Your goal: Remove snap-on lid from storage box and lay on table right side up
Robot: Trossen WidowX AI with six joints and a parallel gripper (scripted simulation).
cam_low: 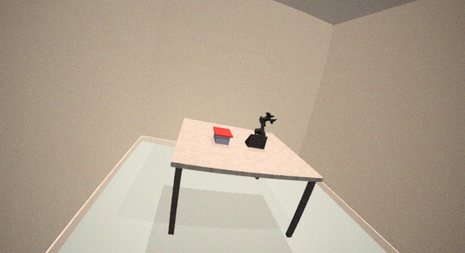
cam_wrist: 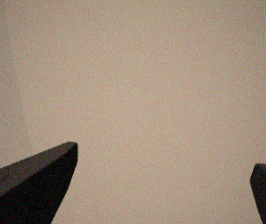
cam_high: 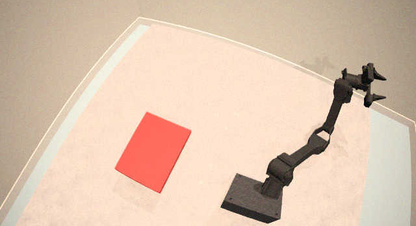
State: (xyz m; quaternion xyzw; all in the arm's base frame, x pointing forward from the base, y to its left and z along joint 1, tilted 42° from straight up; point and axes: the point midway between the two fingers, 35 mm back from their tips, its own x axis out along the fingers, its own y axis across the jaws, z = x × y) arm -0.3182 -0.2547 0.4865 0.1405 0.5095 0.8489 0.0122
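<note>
The red lid is 770 mm ahead of my gripper tip, 560 mm to the left of it and 170 mm below it. The rest, counted from my gripper tip: storage box (770 mm ahead, 560 mm to the left, 220 mm below).
</note>
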